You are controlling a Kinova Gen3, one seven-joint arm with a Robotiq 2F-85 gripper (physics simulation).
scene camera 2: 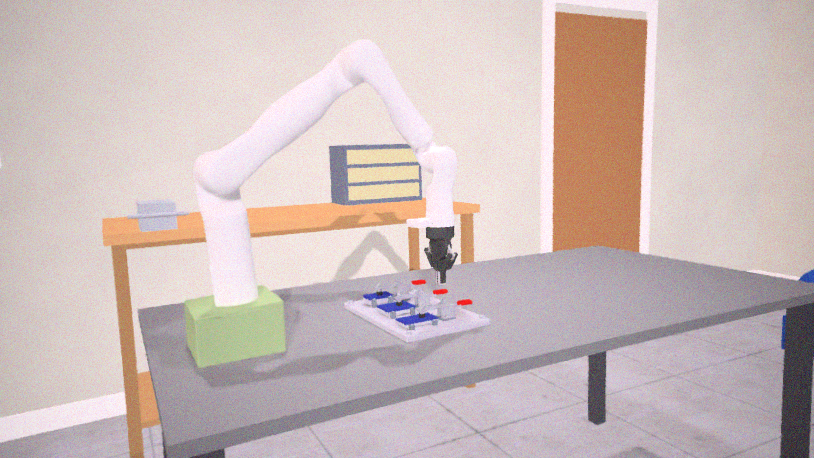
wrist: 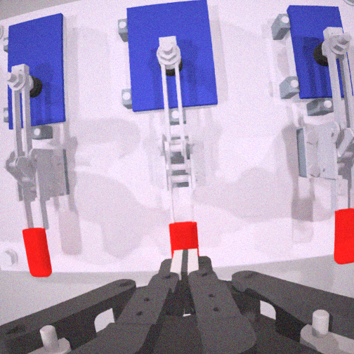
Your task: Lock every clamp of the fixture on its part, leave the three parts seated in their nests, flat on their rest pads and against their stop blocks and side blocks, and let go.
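Where they show: gripper, fingertip midpoint: [scene camera 2: 441, 284]; arm's base, origin of the base link: [scene camera 2: 237, 299].
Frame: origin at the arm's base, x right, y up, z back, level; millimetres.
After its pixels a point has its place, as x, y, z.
Note:
Three blue parts [wrist: 37, 50] [wrist: 195, 75] [wrist: 317, 30] lie flat-looking in a row on the white fixture plate [scene camera 2: 449, 332] @[113, -104, -464] [wrist: 240, 210], beside small grey blocks. Each clamp's arm reaches over its part, its black tip at the blue top; whether the tips press is too small to tell. The red handles [wrist: 37, 252] [wrist: 183, 236] [wrist: 345, 236] point away from the parts and look low and about level in the scene view. My gripper [scene camera 2: 441, 281] @[-79, -38, -523] [wrist: 186, 264] is shut and empty, just above the middle red handle [scene camera 2: 440, 291] @[-69, -53, -516], covering its outer end in the wrist view.
The fixture stands on the grey table [scene camera 2: 569, 307] @[36, -108, -843], with the arm's green base block [scene camera 2: 236, 330] @[90, -43, 8] to its left in the scene view. An orange bench [scene camera 2: 284, 219] with a drawer unit [scene camera 2: 338, 173] stands behind. The outer clamps flank the gripper.

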